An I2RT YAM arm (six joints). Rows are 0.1 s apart.
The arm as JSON. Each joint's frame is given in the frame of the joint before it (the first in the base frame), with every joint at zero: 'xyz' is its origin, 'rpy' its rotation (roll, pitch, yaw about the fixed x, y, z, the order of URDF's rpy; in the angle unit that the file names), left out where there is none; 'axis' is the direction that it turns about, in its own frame. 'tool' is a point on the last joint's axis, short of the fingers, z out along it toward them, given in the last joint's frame.
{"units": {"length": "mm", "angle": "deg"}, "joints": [
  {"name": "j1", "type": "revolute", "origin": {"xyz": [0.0, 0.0, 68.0]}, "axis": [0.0, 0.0, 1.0]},
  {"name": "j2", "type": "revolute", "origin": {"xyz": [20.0, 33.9, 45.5]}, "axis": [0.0, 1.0, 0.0]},
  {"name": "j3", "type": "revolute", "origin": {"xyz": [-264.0, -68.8, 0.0]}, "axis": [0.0, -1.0, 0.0]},
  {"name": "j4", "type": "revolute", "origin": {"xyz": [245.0, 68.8, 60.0]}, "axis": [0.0, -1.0, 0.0]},
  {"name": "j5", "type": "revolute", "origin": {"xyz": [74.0, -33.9, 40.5]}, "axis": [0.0, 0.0, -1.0]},
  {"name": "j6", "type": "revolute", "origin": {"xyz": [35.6, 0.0, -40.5]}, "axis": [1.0, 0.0, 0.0]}
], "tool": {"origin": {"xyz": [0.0, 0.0, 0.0], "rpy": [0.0, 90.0, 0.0]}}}
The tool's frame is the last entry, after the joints.
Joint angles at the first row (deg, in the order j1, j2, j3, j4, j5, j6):
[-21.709, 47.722, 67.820, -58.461, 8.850, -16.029]
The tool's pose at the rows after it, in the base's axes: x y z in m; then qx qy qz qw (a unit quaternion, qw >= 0):
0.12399 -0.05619 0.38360 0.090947 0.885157 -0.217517 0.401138
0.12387 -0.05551 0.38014 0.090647 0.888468 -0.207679 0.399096
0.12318 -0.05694 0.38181 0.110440 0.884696 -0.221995 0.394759
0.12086 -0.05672 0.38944 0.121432 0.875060 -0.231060 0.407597
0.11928 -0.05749 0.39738 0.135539 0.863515 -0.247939 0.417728
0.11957 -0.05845 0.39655 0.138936 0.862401 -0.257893 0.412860
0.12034 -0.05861 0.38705 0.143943 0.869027 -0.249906 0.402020
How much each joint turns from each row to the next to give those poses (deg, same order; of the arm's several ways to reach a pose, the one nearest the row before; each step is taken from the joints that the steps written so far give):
[-0.012, -0.806, -0.421, 1.611, 1.365, 0.867]
[0.013, -0.212, -0.657, -0.282, -0.909, 0.467]
[-0.009, 0.192, 0.421, -0.194, 2.560, 1.285]
[0.009, -0.192, 1.249, 0.473, 1.113, 0.747]
[0.000, 0.066, 1.314, 0.733, 2.154, 0.574]
[-0.003, 0.056, -0.218, 0.175, 1.302, -0.236]
[0.002, -0.373, -1.900, -0.290, -0.221, 0.958]

